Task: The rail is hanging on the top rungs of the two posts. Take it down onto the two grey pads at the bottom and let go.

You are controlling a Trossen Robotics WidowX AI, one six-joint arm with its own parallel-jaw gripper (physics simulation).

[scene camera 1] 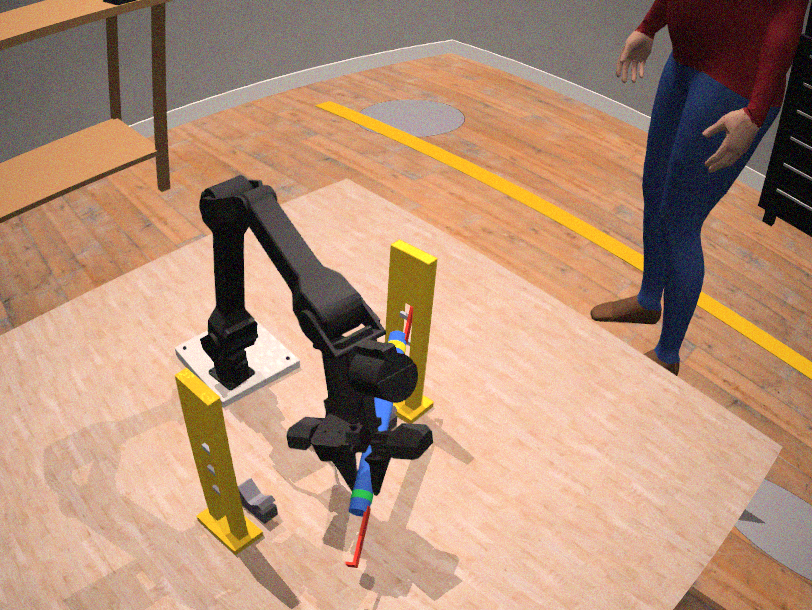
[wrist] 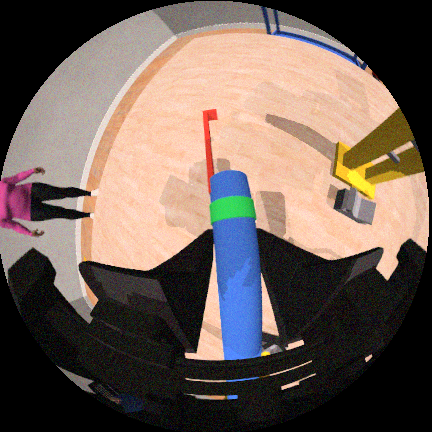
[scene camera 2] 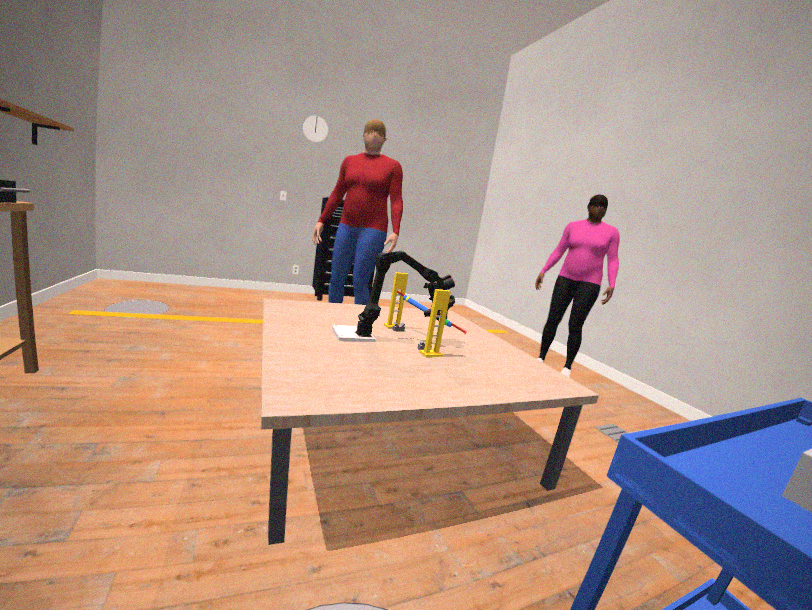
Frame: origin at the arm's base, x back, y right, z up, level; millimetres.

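Seen in the pictures: gripper, fingertip midpoint: point(scene camera 1: 366, 493) point(wrist: 233, 234); arm's base, link origin: point(scene camera 1: 231, 373) point(scene camera 2: 363, 334).
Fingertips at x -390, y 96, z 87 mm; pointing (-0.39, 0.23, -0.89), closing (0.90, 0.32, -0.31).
Note:
Pixels of each thing's top centre, then the offset from my fingertips to it. Level surfaces: height alone.
- far yellow post, top centre: point(scene camera 1: 413, 251) point(scene camera 2: 401, 273) dz +195, dx +140, dy -261 mm
- grey pad, top centre: point(scene camera 1: 254, 491) point(wrist: 364, 206) dz -61, dx +150, dy +77 mm
- far pad, top centre: point(wrist: 270, 355) point(scene camera 2: 399, 322) dz -61, dx +142, dy -199 mm
- table, surface height: dz -104 mm
The rail is a blue tube point(scene camera 1: 382, 412) point(scene camera 2: 416, 304) point(wrist: 240, 300) with a green band, a yellow band and thin red hooked ends. My gripper point(scene camera 1: 364, 487) point(wrist: 233, 234) is shut on it near the green band, above the table. The rail is askew: its green end is out in front of the near yellow post point(scene camera 1: 208, 426) point(scene camera 2: 441, 296) point(wrist: 375, 140), apart from it. Its yellow-band end is by the far yellow post point(scene camera 1: 412, 282) point(scene camera 2: 399, 282), at an upper rung; contact there is unclear. One grey pad point(scene camera 1: 259, 502) point(wrist: 357, 205) lies beside the near post's foot; the far pad point(scene camera 2: 398, 326) is partly hidden in scene camera 1.
The arm's white base plate point(scene camera 1: 275, 357) point(scene camera 2: 347, 333) is on the table point(scene camera 1: 557, 459) point(scene camera 2: 367, 387), behind the posts. A person in red point(scene camera 1: 728, 39) point(scene camera 2: 370, 190) and one in pink point(scene camera 2: 586, 249) point(wrist: 17, 200) stand beyond the table. A blue cart point(scene camera 2: 708, 518) stands at right.

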